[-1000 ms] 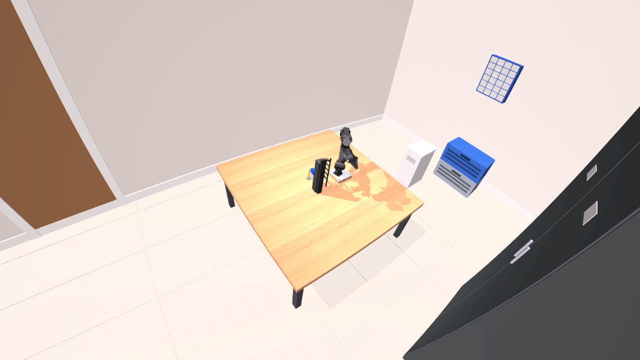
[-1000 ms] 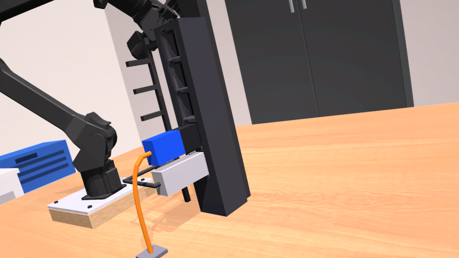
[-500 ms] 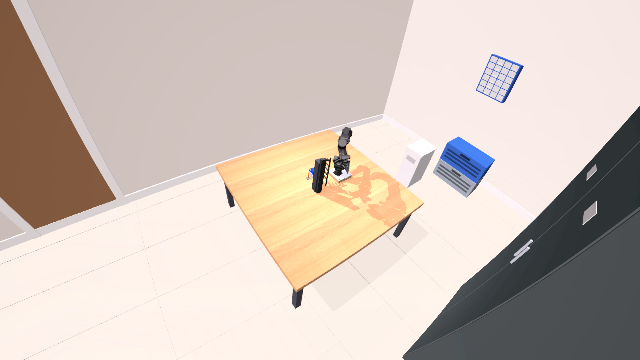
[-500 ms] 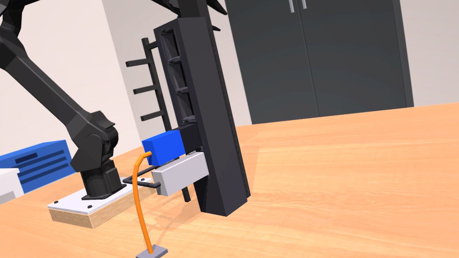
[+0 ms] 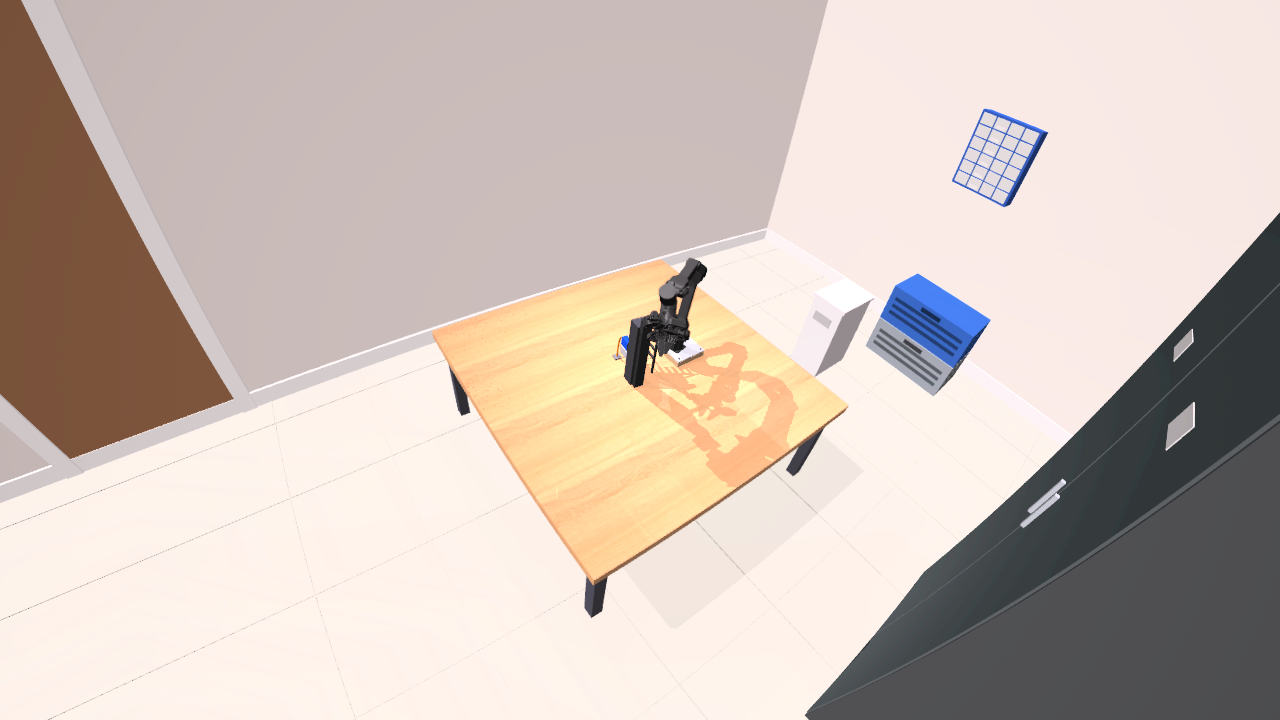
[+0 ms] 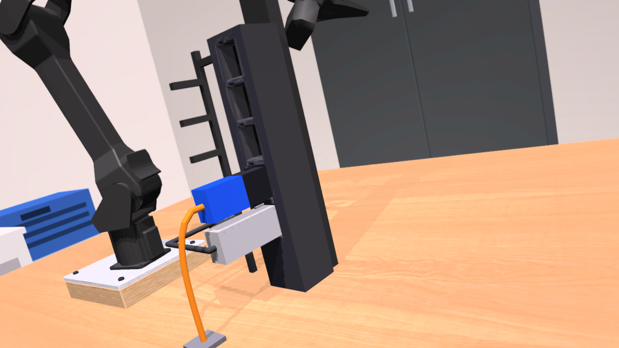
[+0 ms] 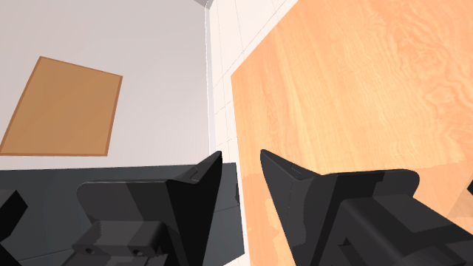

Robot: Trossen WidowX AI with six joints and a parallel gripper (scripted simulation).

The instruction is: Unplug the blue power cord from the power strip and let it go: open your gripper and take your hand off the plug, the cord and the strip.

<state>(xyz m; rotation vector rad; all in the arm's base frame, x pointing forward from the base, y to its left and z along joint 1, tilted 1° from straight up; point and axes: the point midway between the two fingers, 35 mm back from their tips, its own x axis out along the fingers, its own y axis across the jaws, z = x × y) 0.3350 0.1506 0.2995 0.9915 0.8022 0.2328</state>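
Right now the blue plug is 13 cm behind my gripper tip, 24 cm to the right of it and 17 cm below it.
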